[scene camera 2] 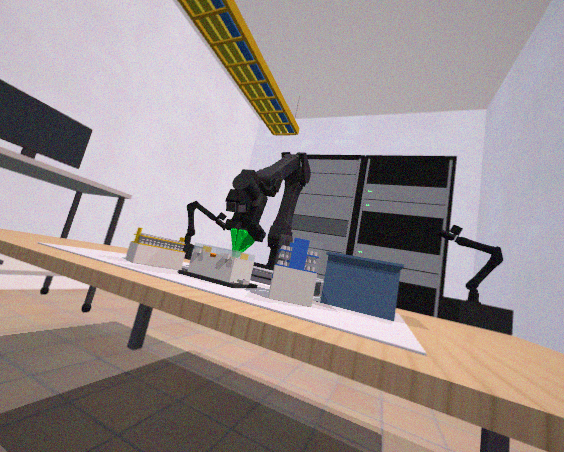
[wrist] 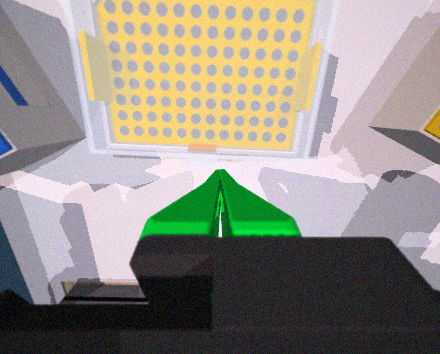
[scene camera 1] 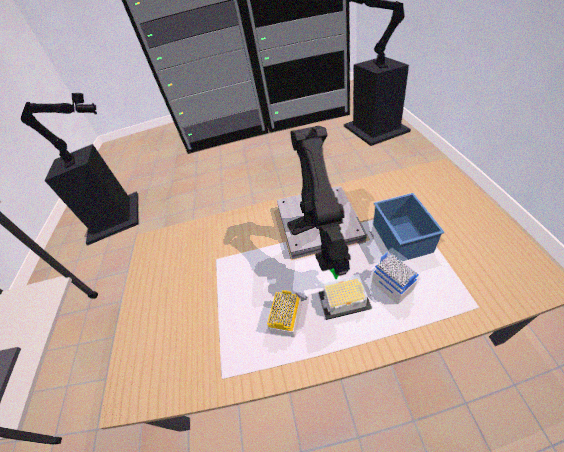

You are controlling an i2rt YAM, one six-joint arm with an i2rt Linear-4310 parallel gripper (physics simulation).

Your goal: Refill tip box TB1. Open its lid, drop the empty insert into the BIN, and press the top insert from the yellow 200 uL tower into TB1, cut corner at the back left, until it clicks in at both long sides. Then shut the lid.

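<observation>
Tip box TB1 [scene camera 1: 346,295] [scene camera 2: 215,267] [wrist: 204,75] stands in a dark holder [scene camera 1: 332,315] on the white mat. Its clear lid is down over a yellow insert with empty holes, and an orange latch [wrist: 202,147] [scene camera 2: 213,255] shows on a long side. My gripper [scene camera 1: 336,277] [scene camera 2: 237,254] [wrist: 220,177] is shut and empty, close to TB1's edge on the arm-base side. The yellow tower [scene camera 1: 283,311] [scene camera 2: 156,252], with tips in its top insert, stands to the left in scene camera 1. The blue BIN [scene camera 1: 407,230] [scene camera 2: 361,290] stands at the back right.
A blue tower [scene camera 1: 396,275] [scene camera 2: 294,286] stands between TB1 and the BIN, with grey-white tips on top. The arm's metal base plate [scene camera 1: 357,231] lies behind TB1. The white mat [scene camera 1: 245,350] lies under the boxes on the wooden table [scene camera 1: 160,325].
</observation>
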